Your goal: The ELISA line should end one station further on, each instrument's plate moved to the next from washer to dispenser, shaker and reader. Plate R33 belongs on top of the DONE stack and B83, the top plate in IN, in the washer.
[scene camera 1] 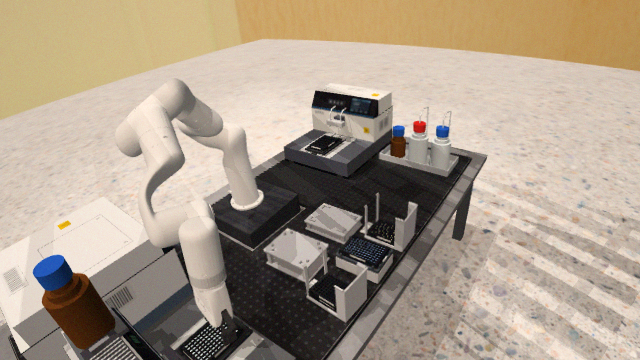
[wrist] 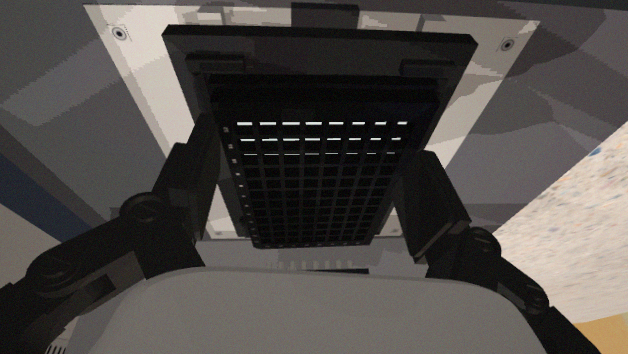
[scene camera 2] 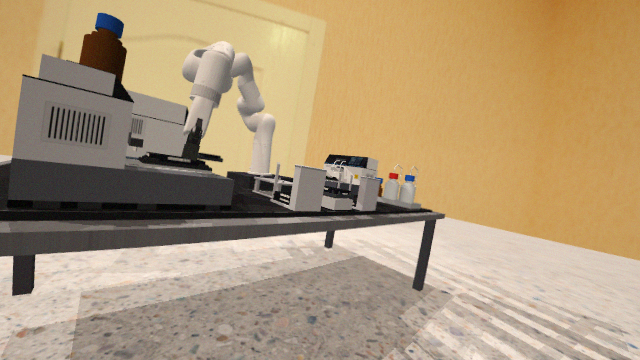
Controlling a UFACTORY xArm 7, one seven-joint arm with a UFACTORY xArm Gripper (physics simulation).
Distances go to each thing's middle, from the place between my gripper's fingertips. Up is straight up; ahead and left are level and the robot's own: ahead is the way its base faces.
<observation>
Now: hand 150 mm short of the plate with blue wells [scene camera 1: 368, 252], 430 mm to the right of it and 30 mm above it.
</observation>
